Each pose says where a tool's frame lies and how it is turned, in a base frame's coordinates. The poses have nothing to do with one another.
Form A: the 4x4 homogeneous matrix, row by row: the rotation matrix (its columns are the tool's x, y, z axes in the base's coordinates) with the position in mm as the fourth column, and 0 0 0 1 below. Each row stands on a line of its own.
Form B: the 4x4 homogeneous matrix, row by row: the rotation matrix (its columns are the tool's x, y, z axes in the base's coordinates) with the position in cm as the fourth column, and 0 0 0 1 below. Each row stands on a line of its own. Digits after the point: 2 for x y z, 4 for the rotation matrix.
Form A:
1:
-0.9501, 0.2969, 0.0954, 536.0
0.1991, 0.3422, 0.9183, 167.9
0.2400, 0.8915, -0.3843, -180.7
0, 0, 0, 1
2:
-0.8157, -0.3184, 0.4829, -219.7
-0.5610, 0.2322, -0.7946, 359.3
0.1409, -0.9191, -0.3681, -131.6
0, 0, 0, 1
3:
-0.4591, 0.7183, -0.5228, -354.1
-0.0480, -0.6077, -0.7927, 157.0
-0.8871, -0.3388, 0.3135, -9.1
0, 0, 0, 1
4:
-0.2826, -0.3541, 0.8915, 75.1
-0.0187, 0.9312, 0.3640, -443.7
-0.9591, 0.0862, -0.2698, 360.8
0, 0, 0, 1
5:
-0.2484, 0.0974, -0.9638, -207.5
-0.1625, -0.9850, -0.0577, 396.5
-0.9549, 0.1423, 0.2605, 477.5
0, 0, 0, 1
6:
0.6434, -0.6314, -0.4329, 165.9
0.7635, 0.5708, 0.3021, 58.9
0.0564, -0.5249, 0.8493, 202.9
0, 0, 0, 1
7:
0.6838, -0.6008, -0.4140, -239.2
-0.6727, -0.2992, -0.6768, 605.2
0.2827, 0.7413, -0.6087, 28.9
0, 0, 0, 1
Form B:
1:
-0.9501, 0.2969, 0.0954, 53.60
0.1991, 0.3422, 0.9183, 16.79
0.2400, 0.8915, -0.3843, -18.07
0, 0, 0, 1

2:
-0.8157, -0.3184, 0.4829, -21.97
-0.5610, 0.2322, -0.7946, 35.93
0.1409, -0.9191, -0.3681, -13.16
0, 0, 0, 1

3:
-0.4591, 0.7183, -0.5228, -35.41
-0.0480, -0.6077, -0.7927, 15.70
-0.8871, -0.3388, 0.3135, -0.91
0, 0, 0, 1

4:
-0.2826, -0.3541, 0.8915, 7.51
-0.0187, 0.9312, 0.3640, -44.37
-0.9591, 0.0862, -0.2698, 36.08
0, 0, 0, 1

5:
-0.2484, 0.0974, -0.9638, -20.75
-0.1625, -0.9850, -0.0577, 39.65
-0.9549, 0.1423, 0.2605, 47.75
0, 0, 0, 1

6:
0.6434, -0.6314, -0.4329, 16.59
0.7635, 0.5708, 0.3021, 5.89
0.0564, -0.5249, 0.8493, 20.29
0, 0, 0, 1

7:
0.6838, -0.6008, -0.4140, -23.92
-0.6727, -0.2992, -0.6768, 60.52
0.2827, 0.7413, -0.6087, 2.89
0, 0, 0, 1

